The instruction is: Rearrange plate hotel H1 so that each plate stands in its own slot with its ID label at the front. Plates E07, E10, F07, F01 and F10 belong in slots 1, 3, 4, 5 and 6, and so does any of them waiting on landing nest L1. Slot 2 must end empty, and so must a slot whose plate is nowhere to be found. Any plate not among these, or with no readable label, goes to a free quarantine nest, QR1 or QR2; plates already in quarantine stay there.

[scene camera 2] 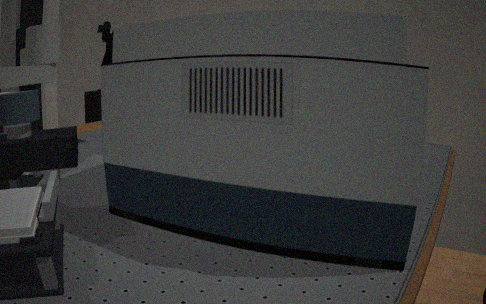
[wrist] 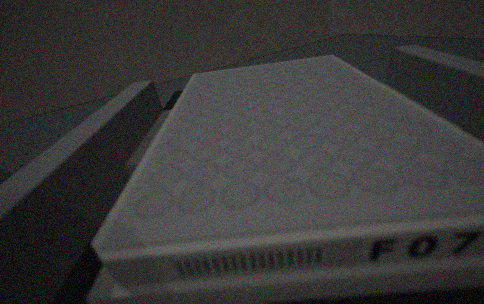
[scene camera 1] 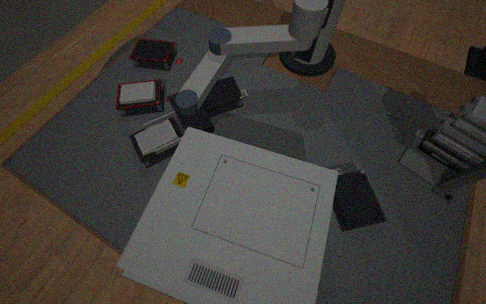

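Pixels of known places: gripper, fingertip midpoint: [wrist: 269,86] [scene camera 1: 149,139]; arm's base, origin of the base link: [scene camera 1: 306,56].
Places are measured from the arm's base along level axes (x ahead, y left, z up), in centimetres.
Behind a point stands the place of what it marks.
Plate F07 [scene camera 1: 153,138] @(x 70.4, y -27.8, z 7.7 cm) [scene camera 2: 16,212] @(x 72.2, y -27.1, z 7.7 cm) [wrist: 280,150] @(x 66.4, y -25.8, z 7.7 cm) is a pale lidded plate lying level at a black nest [scene camera 1: 145,159] @(x 77.5, y -26.0, z 6.3 cm) without a red rim. Its front label reads F07 in the wrist view. My gripper [scene camera 1: 158,136] @(x 71.2, y -28.9, z 7.5 cm) [wrist: 269,87] @(x 71.2, y -28.9, z 7.5 cm) has a finger close along each side of this plate and appears shut on it; the contact is dim. One red-rimmed nest [scene camera 1: 118,106] @(x 66.0, y -49.0, z 6.3 cm) holds a white plate [scene camera 1: 137,93] @(x 58.4, y -45.6, z 7.7 cm); another red-rimmed nest [scene camera 1: 153,41] @(x 32.3, y -60.1, z 6.4 cm) holds no white plate. A grey ribbed stack [scene camera 1: 462,135] @(x 27.5, y 56.0, z 17.8 cm), possibly hotel H1, shows partly at the right; its labels cannot be read.
A big white instrument box [scene camera 1: 260,210] @(x 77.2, y 15.5, z 25.8 cm) [scene camera 2: 250,140] @(x 85.9, y -6.7, z 13.0 cm) stands right beside the nest with F07. A black nest [scene camera 1: 222,95] @(x 42.4, y -18.0, z 6.3 cm) lies behind my wrist. Another black nest [scene camera 1: 360,202] @(x 56.0, y 40.0, z 6.3 cm) lies right of the box. The arm's round base [scene camera 1: 296,65] @(x 9.8, y -1.0, z 2.0 cm) is at the back.
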